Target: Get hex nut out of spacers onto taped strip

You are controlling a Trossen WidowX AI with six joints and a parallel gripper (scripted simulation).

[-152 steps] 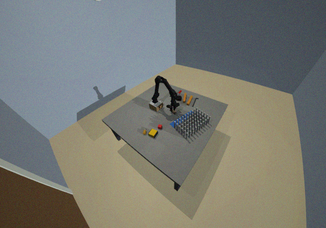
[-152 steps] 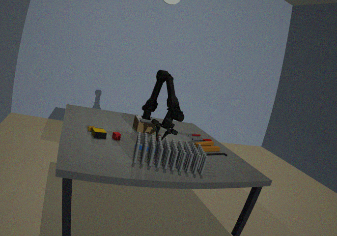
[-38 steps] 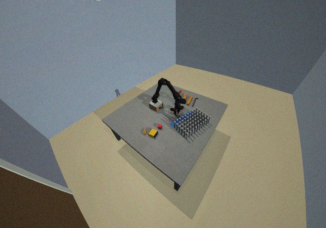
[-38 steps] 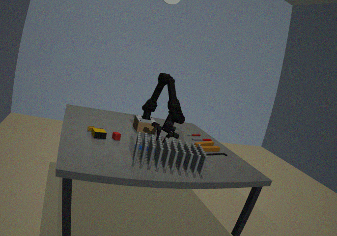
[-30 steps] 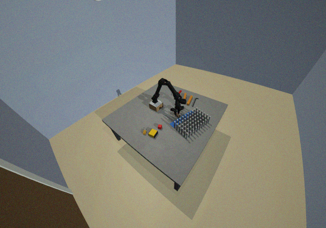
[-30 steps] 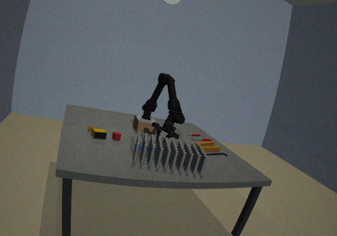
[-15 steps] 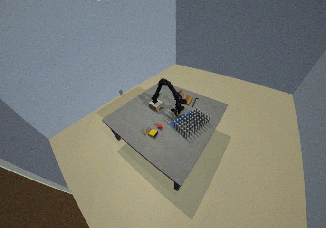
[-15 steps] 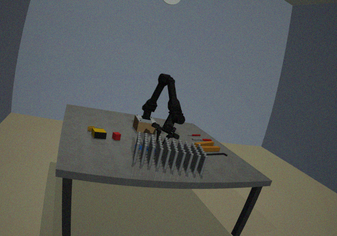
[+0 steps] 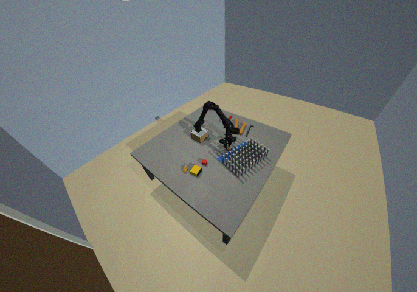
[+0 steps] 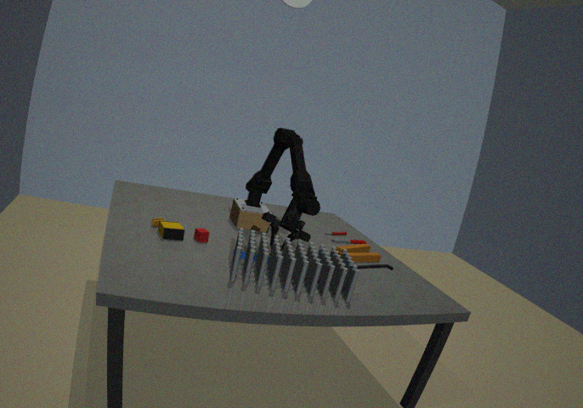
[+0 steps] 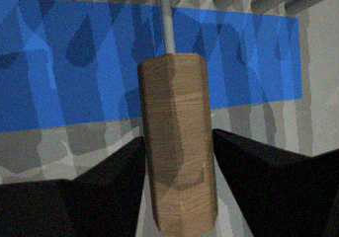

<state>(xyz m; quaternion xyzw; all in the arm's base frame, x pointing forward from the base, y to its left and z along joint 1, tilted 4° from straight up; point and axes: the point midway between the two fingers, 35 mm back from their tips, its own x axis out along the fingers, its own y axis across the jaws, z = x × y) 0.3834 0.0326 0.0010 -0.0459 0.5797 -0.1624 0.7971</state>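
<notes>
The blue taped strip is 60 mm ahead of my gripper tip, 30 mm to the left of it and 30 mm below it. From my gripper tip the other things lie so: red cube (270 mm to the right, 60 mm behind, 20 mm below); yellow block (390 mm to the right, 50 mm behind, 10 mm below); metal-shafted tool (100 mm ahead, 20 mm to the right).
</notes>
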